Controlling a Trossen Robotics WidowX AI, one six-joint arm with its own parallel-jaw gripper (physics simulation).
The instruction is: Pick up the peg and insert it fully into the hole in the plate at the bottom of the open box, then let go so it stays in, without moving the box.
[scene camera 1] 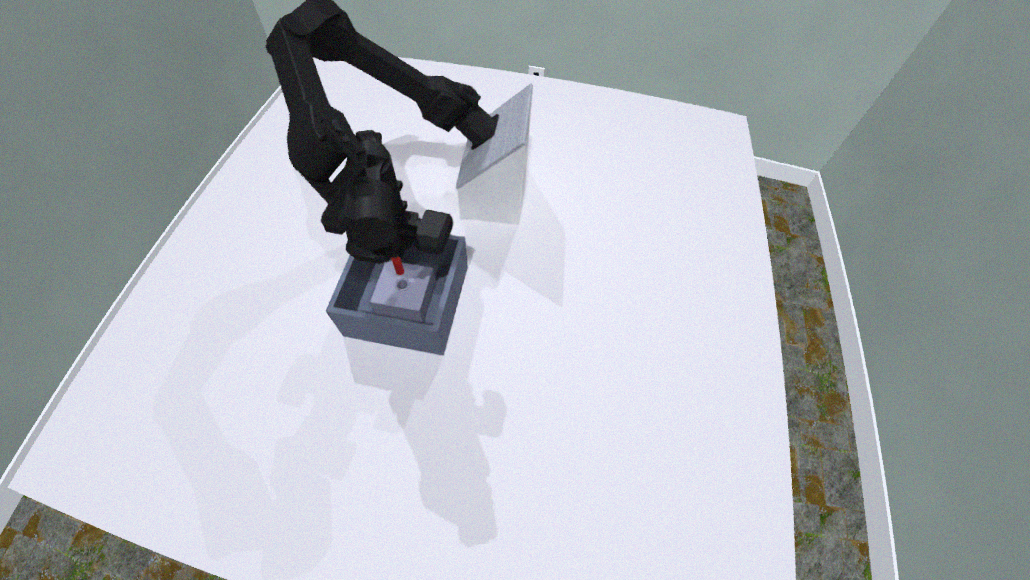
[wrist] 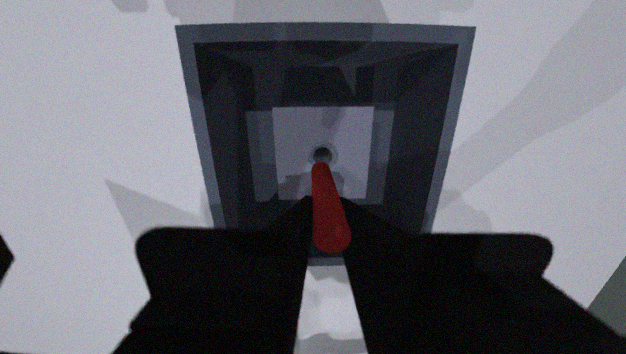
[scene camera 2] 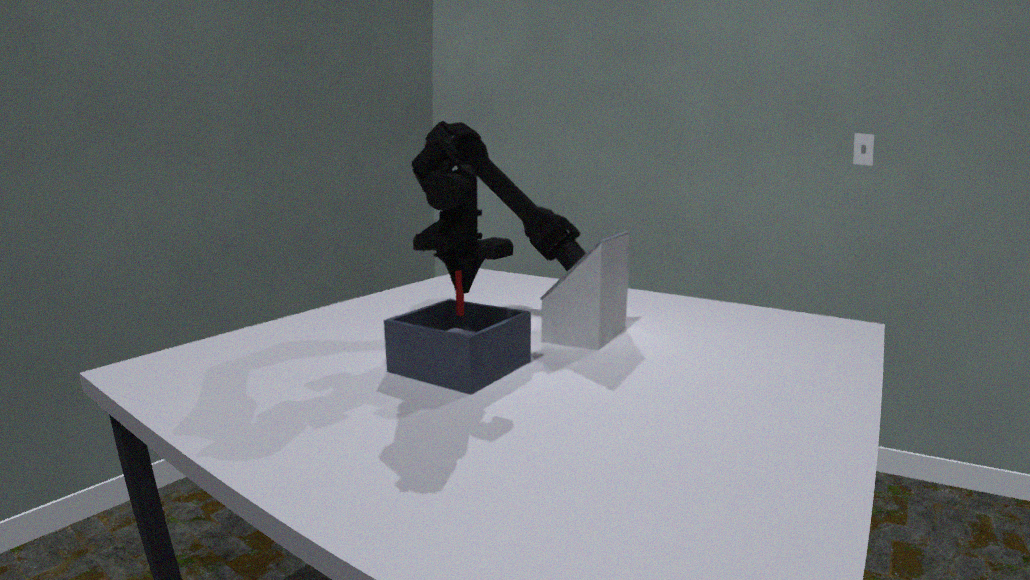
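Seen in the pictures: gripper, fingertip midpoint: (wrist: 323, 204) (scene camera 2: 462, 292); arm's base at its link origin: (scene camera 1: 485, 132) (scene camera 2: 582, 268).
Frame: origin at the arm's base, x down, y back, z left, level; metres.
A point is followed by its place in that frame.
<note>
A red peg (scene camera 1: 397, 265) @(x 0.009, y -0.336, z -0.088 m) (scene camera 2: 459, 302) @(x 0.013, y -0.335, z -0.087 m) (wrist: 327, 215) @(x -0.038, y -0.337, z -0.089 m) hangs roughly upright, slightly tilted, from my gripper (scene camera 2: 463, 285) @(x -0.002, y -0.323, z -0.090 m) (wrist: 323, 204) @(x -0.002, y -0.323, z -0.090 m), which is shut on its upper part. The open dark blue-grey box (scene camera 1: 392, 342) @(x 0.121, y -0.424, z -0.095 m) (scene camera 2: 432, 353) @(x 0.082, y -0.424, z -0.083 m) (wrist: 325, 32) @(x 0.041, y -0.418, z -0.096 m) stands on the table below. A pale square plate (scene camera 1: 392, 299) @(x 0.081, y -0.361, z -0.104 m) (wrist: 290, 125) @(x 0.081, y -0.359, z -0.067 m) lies at its bottom. The hole (scene camera 1: 402, 284) @(x 0.094, y -0.322, z -0.099 m) (wrist: 322, 154) in it is visible. In the wrist view the peg's lower tip appears just below the hole's near edge. The tip is over the box opening, apart from the plate; its exact height is unclear.
The arm's grey wedge-shaped base (scene camera 1: 490, 198) @(x 0.066, y -0.117, z 0.029 m) (scene camera 2: 601, 302) @(x 0.042, y -0.105, z 0.089 m) stands behind the box, to its right in both scene views. The box walls (wrist: 450, 135) @(x 0.041, y -0.351, z -0.188 m) surround the plate. Shadows of the arm fall across the white table (scene camera 1: 634, 360) @(x 0.139, y -0.387, z 0.334 m) (scene camera 2: 648, 446) @(x 0.139, y -0.465, z 0.312 m).
</note>
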